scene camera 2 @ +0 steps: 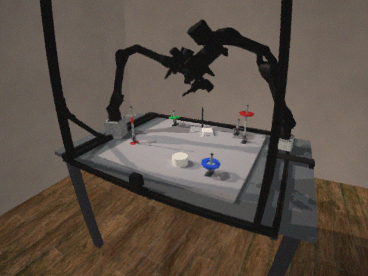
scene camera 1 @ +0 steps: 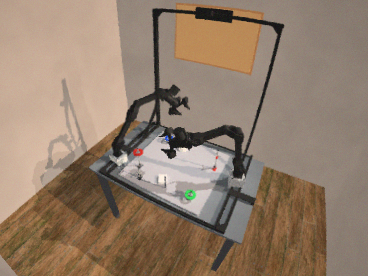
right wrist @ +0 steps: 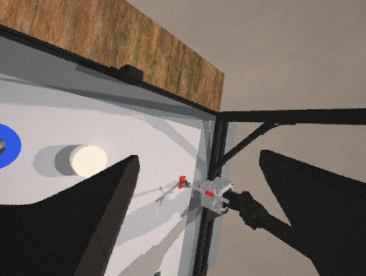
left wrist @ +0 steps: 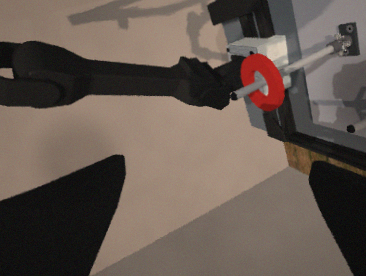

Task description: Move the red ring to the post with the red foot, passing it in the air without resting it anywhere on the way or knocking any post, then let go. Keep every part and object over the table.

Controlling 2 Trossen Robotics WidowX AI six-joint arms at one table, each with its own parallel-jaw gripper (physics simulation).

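Observation:
Both of my grippers are in the pictures: my left gripper, and my right gripper, which you'd also find in the right wrist view. There's a red ring in there too.

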